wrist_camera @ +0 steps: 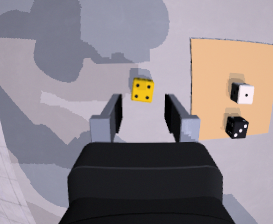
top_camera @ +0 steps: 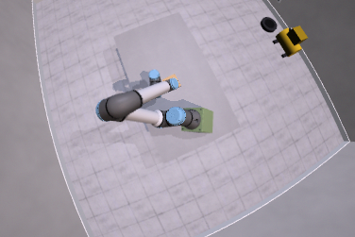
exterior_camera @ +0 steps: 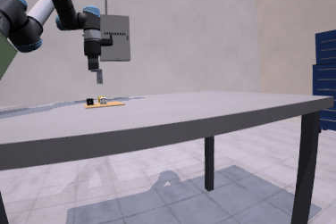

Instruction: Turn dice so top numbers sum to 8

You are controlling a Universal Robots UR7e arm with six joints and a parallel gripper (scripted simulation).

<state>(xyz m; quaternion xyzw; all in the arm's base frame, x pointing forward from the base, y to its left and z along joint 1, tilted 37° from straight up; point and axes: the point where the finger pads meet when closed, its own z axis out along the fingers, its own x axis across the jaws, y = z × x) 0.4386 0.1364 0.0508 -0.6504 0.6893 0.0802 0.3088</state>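
Now: the yellow die 9 cm below my hand. The rest, counted from my hand: mat 14 cm to the right, 10 cm below; white die 14 cm to the right, 9 cm below.
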